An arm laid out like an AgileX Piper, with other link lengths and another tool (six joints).
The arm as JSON. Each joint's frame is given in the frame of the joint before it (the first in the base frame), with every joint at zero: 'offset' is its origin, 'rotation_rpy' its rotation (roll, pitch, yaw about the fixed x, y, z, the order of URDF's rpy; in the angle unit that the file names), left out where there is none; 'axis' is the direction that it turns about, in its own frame. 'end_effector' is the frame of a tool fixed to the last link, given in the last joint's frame.
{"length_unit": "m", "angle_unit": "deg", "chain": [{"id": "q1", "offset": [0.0, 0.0, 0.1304], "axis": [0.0, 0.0, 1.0]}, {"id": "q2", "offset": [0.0, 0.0, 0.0], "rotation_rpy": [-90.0, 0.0, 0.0], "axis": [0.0, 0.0, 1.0]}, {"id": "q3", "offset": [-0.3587, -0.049, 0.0], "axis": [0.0, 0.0, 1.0]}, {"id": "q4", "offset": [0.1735, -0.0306, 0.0], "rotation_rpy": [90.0, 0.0, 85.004], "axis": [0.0, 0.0, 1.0]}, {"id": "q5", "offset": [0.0, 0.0, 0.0], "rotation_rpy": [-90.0, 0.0, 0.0], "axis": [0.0, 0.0, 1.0]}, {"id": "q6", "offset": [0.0, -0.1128, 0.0], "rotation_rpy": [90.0, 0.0, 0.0], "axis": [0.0, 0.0, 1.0]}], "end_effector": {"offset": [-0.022, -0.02, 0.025], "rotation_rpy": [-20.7, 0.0, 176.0]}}
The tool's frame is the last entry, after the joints.
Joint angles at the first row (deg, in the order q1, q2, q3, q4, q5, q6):
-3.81, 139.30, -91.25, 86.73, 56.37, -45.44
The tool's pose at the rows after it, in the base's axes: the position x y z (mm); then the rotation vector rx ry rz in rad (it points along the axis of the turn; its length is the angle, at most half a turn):
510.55, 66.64, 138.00, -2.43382, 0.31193, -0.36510
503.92, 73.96, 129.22, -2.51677, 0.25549, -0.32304
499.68, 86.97, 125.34, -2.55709, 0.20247, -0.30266
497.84, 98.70, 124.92, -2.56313, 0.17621, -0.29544
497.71, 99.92, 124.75, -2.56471, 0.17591, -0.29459
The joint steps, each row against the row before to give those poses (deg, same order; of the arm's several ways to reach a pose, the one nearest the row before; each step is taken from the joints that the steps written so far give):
0.39, 0.00, 0.00, -6.15, 0.01, 2.67
1.35, 0.00, 0.00, -5.48, -1.50, 2.33
1.80, 0.00, 0.00, -2.48, -0.89, 0.91
1.44, 0.00, -0.04, -0.18, -0.39, 0.25
0.18, 0.00, 0.00, -0.03, -0.14, 0.11

